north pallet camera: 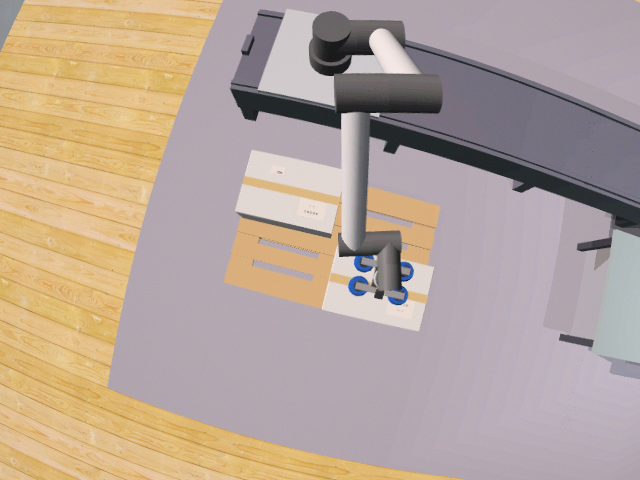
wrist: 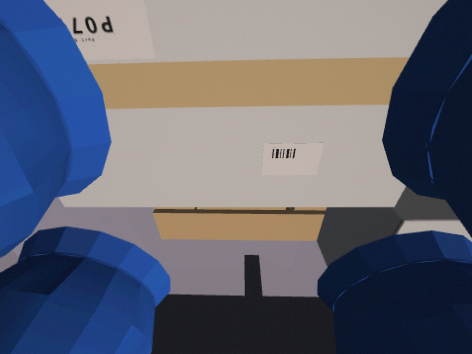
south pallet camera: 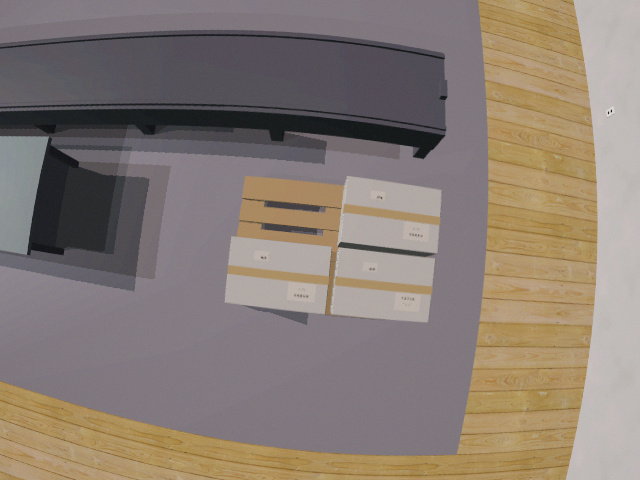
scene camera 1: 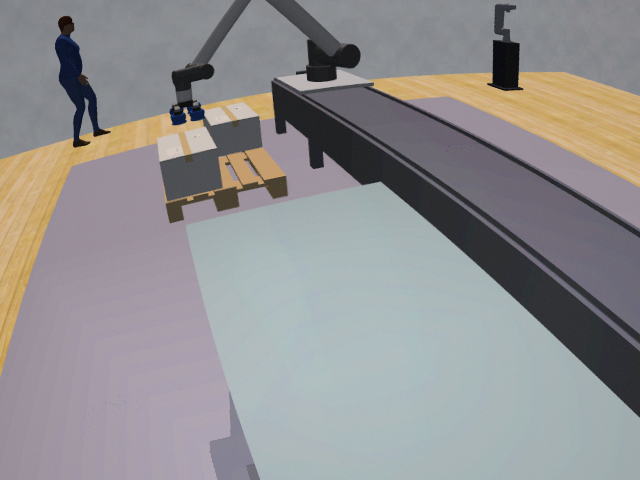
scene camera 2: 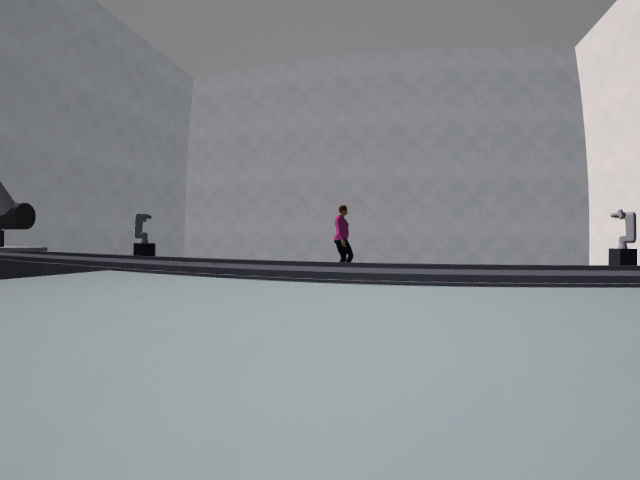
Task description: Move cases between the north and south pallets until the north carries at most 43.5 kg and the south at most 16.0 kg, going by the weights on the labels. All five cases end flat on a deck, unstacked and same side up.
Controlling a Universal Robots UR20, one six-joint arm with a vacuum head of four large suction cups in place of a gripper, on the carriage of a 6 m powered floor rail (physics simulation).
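Places are measured from the arm's base along level axes (x right, y back, z down), in metres.
Pixels of known places: hand, tool point: (wrist: 243, 215) (scene camera 1: 187, 117); arm's base, link origin: (scene camera 1: 321, 79).
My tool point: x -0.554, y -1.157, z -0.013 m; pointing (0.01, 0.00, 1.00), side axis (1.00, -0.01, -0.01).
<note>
Ahead of a thing's pixels: the offset from my tool point to its middle. Level surfaces: height alone.
My vacuum head (scene camera 1: 187, 114) (north pallet camera: 381, 277) with four blue cups hangs above a white taped case @(dx -0.029, dy -0.046, dz +0.301 m) (scene camera 1: 188, 175) (north pallet camera: 356, 307) (wrist: 200, 165), apart from it and holding nothing. That case lies flat on the north pallet (scene camera 1: 266, 165) (north pallet camera: 279, 291) (wrist: 240, 227). Its label shows partly, upside down, in the wrist view; a blue cup hides the rest, and no weight is legible. A second case @(dx +0.583, dy +0.364, dz +0.309 m) (scene camera 1: 235, 135) (north pallet camera: 268, 200) lies flat at the diagonal corner. On the south pallet (south pallet camera: 289, 191), three cases (south pallet camera: 385, 235) (south pallet camera: 268, 294) (south pallet camera: 372, 302) lie flat and unstacked; their weights are too small to read.
The dark floor rail (scene camera 1: 392, 124) (north pallet camera: 516, 113) (south pallet camera: 232, 72) runs beside both pallets. A pale table @(dz +0.053 m) (scene camera 1: 361, 310) (scene camera 2: 336, 387) (north pallet camera: 620, 299) (south pallet camera: 20, 196) stands between them. A person in blue (scene camera 1: 69, 62) stands beyond the north pallet; a person in pink (scene camera 2: 341, 227) is beyond the rail.
</note>
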